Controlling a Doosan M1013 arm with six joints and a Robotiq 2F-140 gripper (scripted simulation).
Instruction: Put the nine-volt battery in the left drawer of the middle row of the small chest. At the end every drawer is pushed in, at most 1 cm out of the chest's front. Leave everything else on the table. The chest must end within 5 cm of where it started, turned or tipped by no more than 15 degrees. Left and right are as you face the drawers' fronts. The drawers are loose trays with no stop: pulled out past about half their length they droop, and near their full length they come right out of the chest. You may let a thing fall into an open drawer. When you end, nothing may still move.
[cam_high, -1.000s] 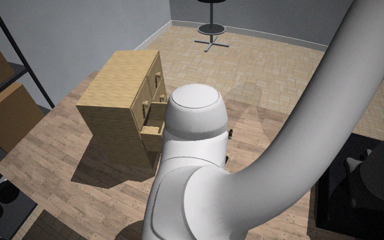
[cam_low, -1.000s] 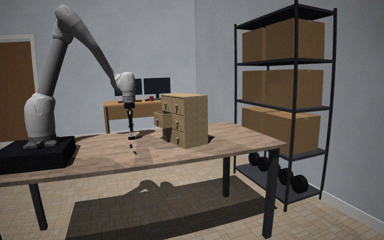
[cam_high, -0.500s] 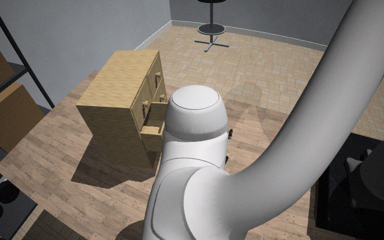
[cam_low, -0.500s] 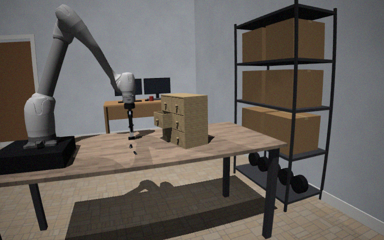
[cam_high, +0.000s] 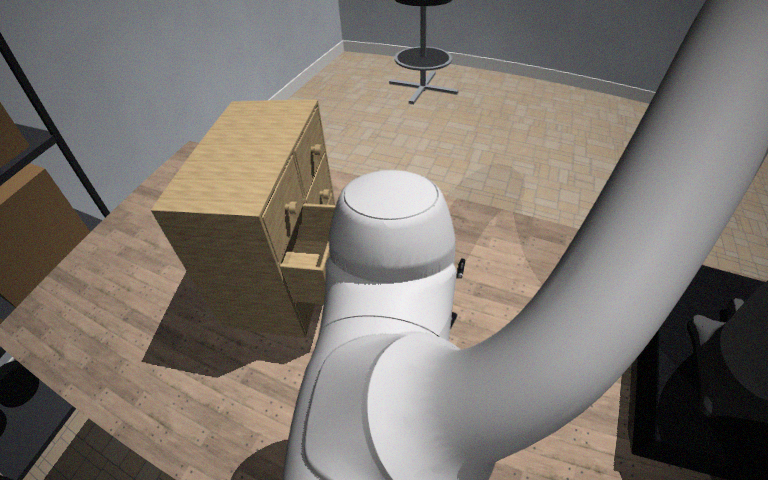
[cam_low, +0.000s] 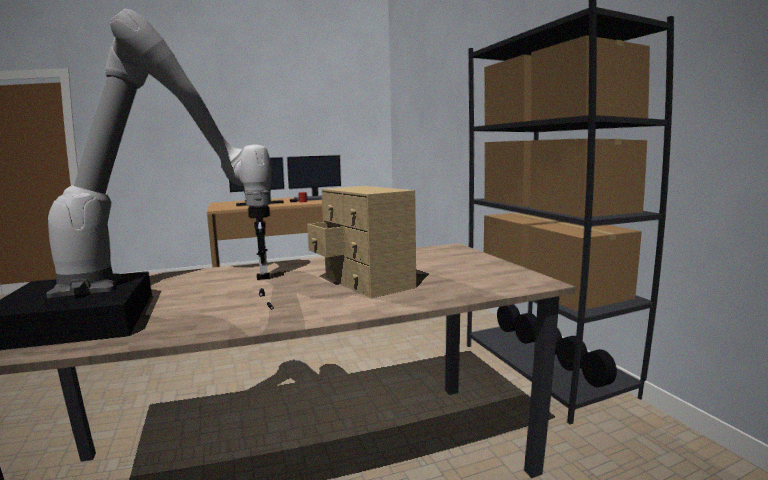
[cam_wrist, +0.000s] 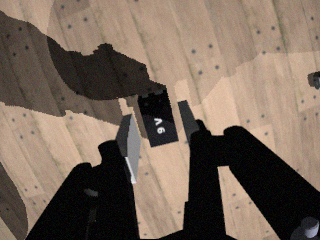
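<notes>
My gripper is now 1 cm short of the black nine-volt battery and 5 cm above it. Round my hand: black cylindrical battery 4 cm behind, 19 cm to the right, 5 cm below.
</notes>
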